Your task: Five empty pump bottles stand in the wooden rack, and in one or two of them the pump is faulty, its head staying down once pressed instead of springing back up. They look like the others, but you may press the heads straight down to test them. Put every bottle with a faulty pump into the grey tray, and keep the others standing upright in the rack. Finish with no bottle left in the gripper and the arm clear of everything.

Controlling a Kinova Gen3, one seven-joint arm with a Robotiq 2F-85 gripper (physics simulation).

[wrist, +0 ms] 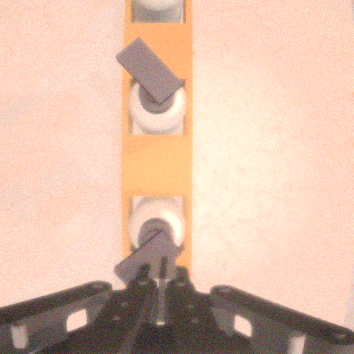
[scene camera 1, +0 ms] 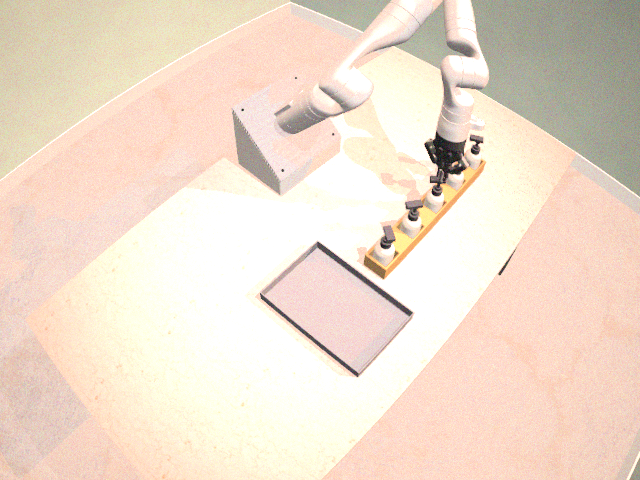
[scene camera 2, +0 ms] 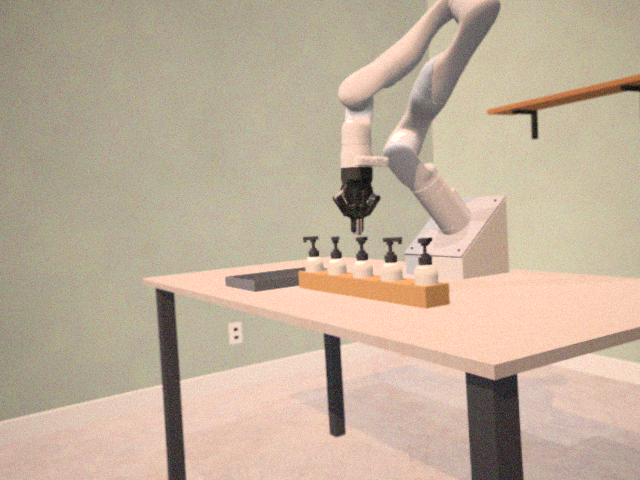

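Seen in the pictures: gripper, fingertip midpoint: (wrist: 163, 271) (scene camera 1: 441, 179) (scene camera 2: 357, 234); arm's base, origin of the base link: (scene camera 1: 291, 118) (scene camera 2: 456, 224).
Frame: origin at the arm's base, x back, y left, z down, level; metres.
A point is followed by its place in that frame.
Five white pump bottles with dark heads stand upright in the wooden rack (scene camera 1: 375, 264) {x -0.372, y -0.250, z 0.109 m} (scene camera 2: 361, 290) {x -0.472, y 0.022, z 0.127 m} (wrist: 157, 165) {x -0.446, y 0.049, z 0.100 m}. All five heads look raised in scene camera 2. My gripper (scene camera 1: 440, 173) {x -0.436, y -0.011, z -0.001 m} (scene camera 2: 357, 226) {x -0.436, y -0.011, z -0.001 m} (wrist: 163, 271) {x -0.436, y -0.011, z -0.001 m} is shut and empty, pointing straight down. Its tips are just above the middle bottle (scene camera 1: 434, 201) {x -0.436, y -0.025, z 0.071 m} (scene camera 2: 362, 268) {x -0.451, y 0.012, z 0.078 m} (wrist: 170, 215) {x -0.447, y 0.007, z 0.065 m}, with a small gap to its head in scene camera 2. In the wrist view the tips overlap that head, whose spout points to the lower left. The grey tray (scene camera 1: 336, 310) {x -0.339, y -0.386, z 0.144 m} (scene camera 2: 266, 281) {x -0.472, y -0.313, z 0.120 m} holds no bottle.
A neighbouring bottle (wrist: 157, 120) {x -0.455, y 0.084, z 0.065 m} stands farther up the rack in the wrist view. The end bottle nearest the tray (scene camera 1: 384, 252) {x -0.384, y -0.236, z 0.066 m} (scene camera 2: 313, 263) {x -0.397, y -0.203, z 0.077 m} is close to the tray's corner. The robot's angled base (scene camera 1: 258, 149) {x 0.024, y -0.130, z 0.020 m} (scene camera 2: 483, 235) {x -0.034, y 0.102, z 0.032 m} stands on the table (scene camera 1: 155, 310) {x 0.041, y -0.606, z 0.145 m} (scene camera 2: 516, 320) {x -0.551, y 0.435, z 0.145 m} behind the rack.
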